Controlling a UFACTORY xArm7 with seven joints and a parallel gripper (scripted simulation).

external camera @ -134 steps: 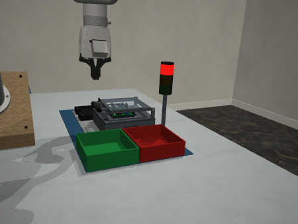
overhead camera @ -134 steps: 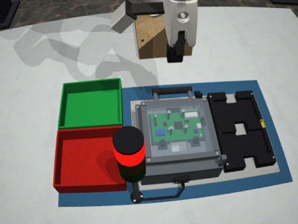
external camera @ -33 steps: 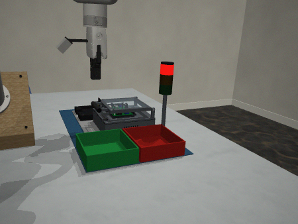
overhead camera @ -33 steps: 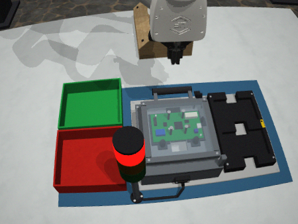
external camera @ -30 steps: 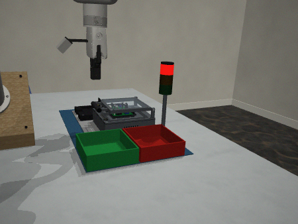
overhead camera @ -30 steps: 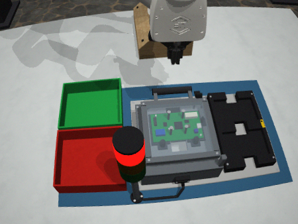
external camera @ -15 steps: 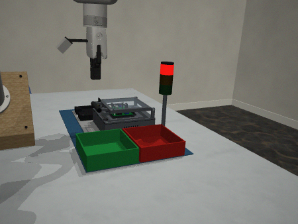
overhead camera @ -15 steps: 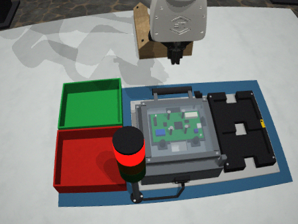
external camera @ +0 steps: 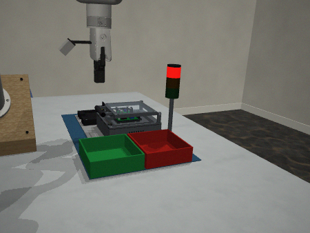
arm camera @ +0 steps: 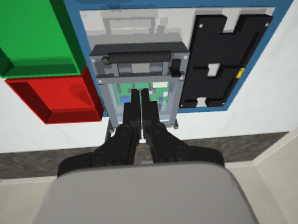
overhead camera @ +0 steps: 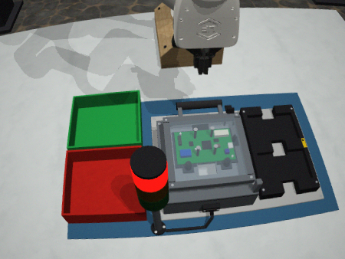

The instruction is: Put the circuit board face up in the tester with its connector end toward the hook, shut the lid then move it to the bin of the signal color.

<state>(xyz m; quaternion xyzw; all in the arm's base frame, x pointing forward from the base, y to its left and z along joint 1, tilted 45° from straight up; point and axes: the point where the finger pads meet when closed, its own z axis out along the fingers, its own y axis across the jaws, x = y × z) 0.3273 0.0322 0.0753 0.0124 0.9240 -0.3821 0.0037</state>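
My hand is 2 cm short of the latch hook, 6 cm to the right of it and 12 cm above it. From my hand the other things lie so: tester plate 9 cm ahead, 14 cm below; then tester lid 9 cm ahead, 12 cm below; then green circuit board 8 cm ahead, 14 cm below.
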